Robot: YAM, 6 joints.
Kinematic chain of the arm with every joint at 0, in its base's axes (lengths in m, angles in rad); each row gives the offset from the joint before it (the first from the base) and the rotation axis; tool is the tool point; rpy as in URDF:
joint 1: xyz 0 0 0.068 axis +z
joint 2: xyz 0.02 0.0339 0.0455 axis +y
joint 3: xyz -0.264 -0.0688 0 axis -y
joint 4: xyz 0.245 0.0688 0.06 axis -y
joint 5: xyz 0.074 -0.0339 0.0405 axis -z
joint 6: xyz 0.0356 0 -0.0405 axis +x
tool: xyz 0 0 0 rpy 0 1.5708 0
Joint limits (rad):
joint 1: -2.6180..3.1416
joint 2: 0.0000..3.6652
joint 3: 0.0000..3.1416
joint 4: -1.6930..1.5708
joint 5: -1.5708..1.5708
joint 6: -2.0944..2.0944
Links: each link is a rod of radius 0.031 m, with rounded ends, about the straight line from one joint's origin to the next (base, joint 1, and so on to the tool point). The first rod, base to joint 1, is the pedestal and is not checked.
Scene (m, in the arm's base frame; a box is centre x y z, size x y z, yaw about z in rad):
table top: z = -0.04
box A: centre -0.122 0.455 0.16 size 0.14 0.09 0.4 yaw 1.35
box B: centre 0.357 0.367 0 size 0.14 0.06 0.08 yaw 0.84
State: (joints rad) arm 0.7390 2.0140 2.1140 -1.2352 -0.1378 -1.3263
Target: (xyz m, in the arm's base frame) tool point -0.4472 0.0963 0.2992
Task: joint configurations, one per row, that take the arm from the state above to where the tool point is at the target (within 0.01 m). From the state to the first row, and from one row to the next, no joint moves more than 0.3 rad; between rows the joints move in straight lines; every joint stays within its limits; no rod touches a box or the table.
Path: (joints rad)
1: 1.0090 2.0572 2.2516 -1.0706 -0.1495 -1.3263
2: 1.2790 2.1004 2.3891 -0.9059 -0.1611 -1.3263
3: 1.5489 2.1436 2.5267 -0.7413 -0.1728 -1.3263
4: 1.8189 2.1868 2.6642 -0.5766 -0.1844 -1.3263
5: 2.0909 2.1797 2.5412 -0.7165 -0.2124 -1.3263
6: 2.3628 2.1726 2.4181 -0.8563 -0.2404 -1.3263
7: 2.6348 2.1654 2.2950 -0.9962 -0.2684 -1.3263
8: 2.9068 2.1583 2.1720 -1.1361 -0.2963 -1.3263

